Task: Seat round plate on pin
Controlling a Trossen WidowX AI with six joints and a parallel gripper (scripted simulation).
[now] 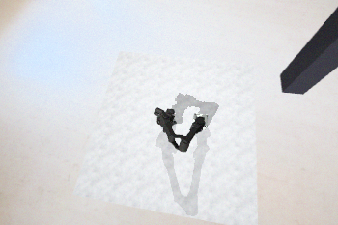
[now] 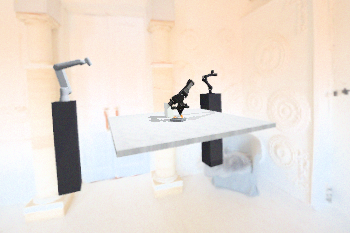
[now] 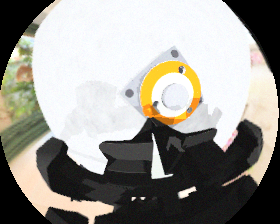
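The round plate lies 2 cm to the right of my gripper tip and 2 cm ahead of it.
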